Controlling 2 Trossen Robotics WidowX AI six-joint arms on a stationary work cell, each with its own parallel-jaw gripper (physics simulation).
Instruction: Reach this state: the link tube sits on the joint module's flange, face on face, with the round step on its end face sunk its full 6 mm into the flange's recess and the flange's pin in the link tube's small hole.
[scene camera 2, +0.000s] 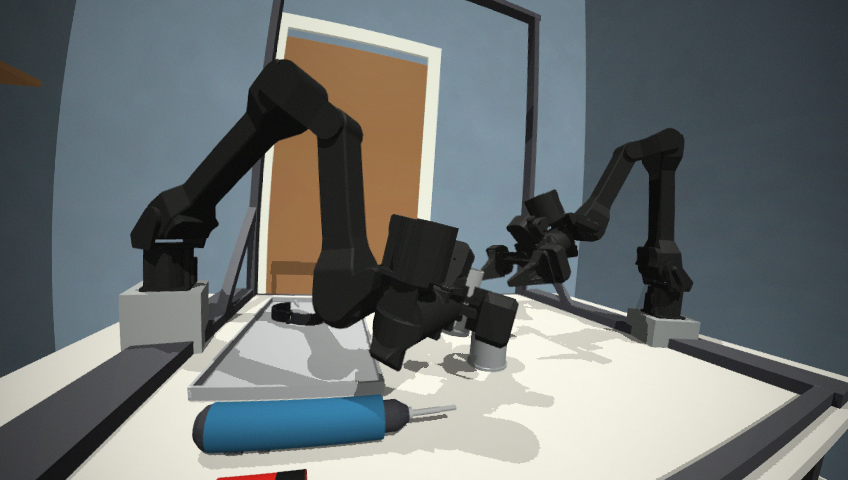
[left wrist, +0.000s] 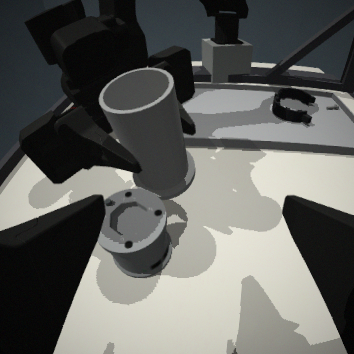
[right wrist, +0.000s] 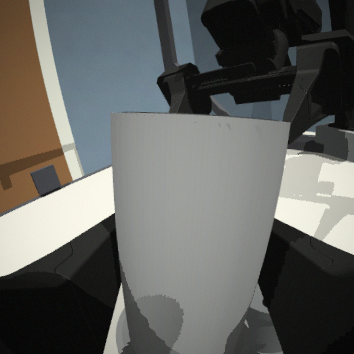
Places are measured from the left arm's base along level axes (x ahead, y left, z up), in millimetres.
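Pixels of known places: left gripper, fingertip midpoint: (scene camera 2: 491, 281) (left wrist: 196, 204); right gripper, fingertip midpoint: (scene camera 2: 464, 294) (left wrist: 167, 147) (right wrist: 186, 216); left arm's base at its link origin: (scene camera 2: 662, 314) (right wrist: 347, 126); right arm's base at its link origin: (scene camera 2: 169, 286) (left wrist: 225, 41).
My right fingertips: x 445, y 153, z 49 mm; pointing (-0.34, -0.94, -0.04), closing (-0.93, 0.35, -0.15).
For each thing: its middle in the pictures, then the offset to it from my right fingertips. "pt": a spot on its surface instead.
- grey link tube at the middle of its body: (right wrist: 188, 262) (left wrist: 152, 140) (scene camera 2: 458, 300) dx +9, dy +21, dz -6 mm
- grey joint module at the middle of its body: (right wrist: 270, 294) (left wrist: 135, 233) (scene camera 2: 488, 343) dx -44, dy +16, dz -73 mm
- grey tray at the middle of its body: (scene camera 2: 307, 329) (left wrist: 256, 109) dx +277, dy -13, dz -97 mm
- black open ring clamp at the middle of its body: (left wrist: 295, 104) (scene camera 2: 301, 312) dx +330, dy -81, dz -90 mm
- blue screwdriver at the middle of its body: (scene camera 2: 337, 421) dx +115, dy +226, dz -85 mm
- red object at a spot on its surface: (scene camera 2: 255, 476) pt dx +137, dy +313, dz -72 mm
The grey link tube (scene camera 2: 474, 280) (left wrist: 155, 135) (right wrist: 200, 210) has its open end up and leans to the left in the left wrist view. My right gripper (left wrist: 167, 147) (right wrist: 186, 216) is shut on the tube. The tube's wide lower rim is low over the table, behind and beside the joint module; whether it touches the table I cannot tell. The grey joint module (scene camera 2: 487, 355) (left wrist: 142, 250) stands on the table, flange up, with its recess and dark holes showing. Tube and flange are not joined. My left gripper (scene camera 2: 498, 278) (left wrist: 196, 204) is open and empty, above and back from the module.
A grey tray (scene camera 2: 285, 392) (left wrist: 250, 145) holds a black open ring clamp (scene camera 2: 282, 318) (left wrist: 277, 107). A blue screwdriver (scene camera 2: 297, 423) lies in front of the tray, and part of a red object (scene camera 2: 255, 476) shows at the bottom edge. Dark frame beams (scene camera 2: 737, 362) run along the table.
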